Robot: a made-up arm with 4 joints. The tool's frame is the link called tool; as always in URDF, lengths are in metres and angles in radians. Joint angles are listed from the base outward. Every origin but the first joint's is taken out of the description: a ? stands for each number. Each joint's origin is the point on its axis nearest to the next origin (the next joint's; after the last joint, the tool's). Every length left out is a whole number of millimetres.
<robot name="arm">
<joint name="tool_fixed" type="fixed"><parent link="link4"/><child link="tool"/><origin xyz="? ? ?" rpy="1.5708 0 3.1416"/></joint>
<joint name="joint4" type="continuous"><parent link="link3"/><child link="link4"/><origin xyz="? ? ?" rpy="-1.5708 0 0"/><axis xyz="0 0 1"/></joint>
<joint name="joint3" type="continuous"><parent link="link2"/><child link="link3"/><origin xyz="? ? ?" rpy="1.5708 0 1.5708"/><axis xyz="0 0 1"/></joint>
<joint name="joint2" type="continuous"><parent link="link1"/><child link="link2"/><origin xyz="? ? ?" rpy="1.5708 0 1.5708"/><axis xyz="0 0 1"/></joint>
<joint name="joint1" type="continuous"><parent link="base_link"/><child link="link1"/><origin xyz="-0.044 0 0.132" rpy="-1.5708 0 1.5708"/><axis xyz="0 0 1"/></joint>
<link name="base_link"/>
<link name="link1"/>
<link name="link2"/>
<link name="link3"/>
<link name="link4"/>
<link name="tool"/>
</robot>
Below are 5 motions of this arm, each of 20 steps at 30 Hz.
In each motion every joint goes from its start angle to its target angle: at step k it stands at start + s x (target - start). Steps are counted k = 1, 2, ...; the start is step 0. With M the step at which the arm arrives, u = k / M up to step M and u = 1 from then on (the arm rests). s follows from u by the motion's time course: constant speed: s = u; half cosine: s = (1 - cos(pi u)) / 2; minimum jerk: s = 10 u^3 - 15 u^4 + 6 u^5.
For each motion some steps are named. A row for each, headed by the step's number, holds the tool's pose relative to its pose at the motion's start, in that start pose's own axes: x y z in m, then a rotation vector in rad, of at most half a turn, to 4 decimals.
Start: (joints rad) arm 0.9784 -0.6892 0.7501 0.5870
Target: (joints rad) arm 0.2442 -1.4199 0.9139 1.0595
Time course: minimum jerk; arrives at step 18
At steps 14, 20:
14: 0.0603 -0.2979 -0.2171 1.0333 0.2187 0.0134
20: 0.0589 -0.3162 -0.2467 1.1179 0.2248 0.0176

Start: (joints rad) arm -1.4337 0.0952 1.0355 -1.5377
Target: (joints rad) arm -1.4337 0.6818 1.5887 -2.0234
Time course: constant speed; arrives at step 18
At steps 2, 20:
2: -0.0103 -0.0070 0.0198 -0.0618 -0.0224 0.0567
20: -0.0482 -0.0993 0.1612 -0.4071 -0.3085 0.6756

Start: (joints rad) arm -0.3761 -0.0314 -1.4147 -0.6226
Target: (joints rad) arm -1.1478 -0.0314 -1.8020 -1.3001
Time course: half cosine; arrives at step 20
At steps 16, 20:
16: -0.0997 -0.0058 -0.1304 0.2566 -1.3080 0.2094
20: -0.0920 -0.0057 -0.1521 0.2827 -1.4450 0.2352

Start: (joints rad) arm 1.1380 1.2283 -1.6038 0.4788
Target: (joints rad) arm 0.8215 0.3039 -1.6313 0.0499
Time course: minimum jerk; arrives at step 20
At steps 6, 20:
6: -0.0354 0.0257 0.0489 -0.1589 -0.0854 -0.0183
20: -0.2465 0.2381 0.1789 -0.9746 -0.5882 0.0018

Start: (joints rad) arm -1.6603 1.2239 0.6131 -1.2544
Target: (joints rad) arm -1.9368 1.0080 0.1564 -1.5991
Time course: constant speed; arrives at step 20
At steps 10, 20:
10: -0.0375 0.0073 -0.0821 0.3696 -0.2395 -0.0157
20: -0.0654 0.0522 -0.1722 0.7310 -0.4851 -0.0948

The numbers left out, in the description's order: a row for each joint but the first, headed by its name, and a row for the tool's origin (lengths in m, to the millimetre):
tool: -0.013 0.305 0
joint4: -0.212 -0.191 0
joint3: 0.244 -0.116 0
joint2: -0.017 -0.074 0

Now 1 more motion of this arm.
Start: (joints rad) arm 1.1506 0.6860 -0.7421 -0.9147
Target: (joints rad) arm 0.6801 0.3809 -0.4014 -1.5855
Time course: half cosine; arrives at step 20
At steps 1, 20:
1: -0.0012 0.0000 0.0000 0.0000 -0.0070 -0.0005
20: -0.1479 0.0413 -0.1529 -0.0334 -1.1393 -0.2092

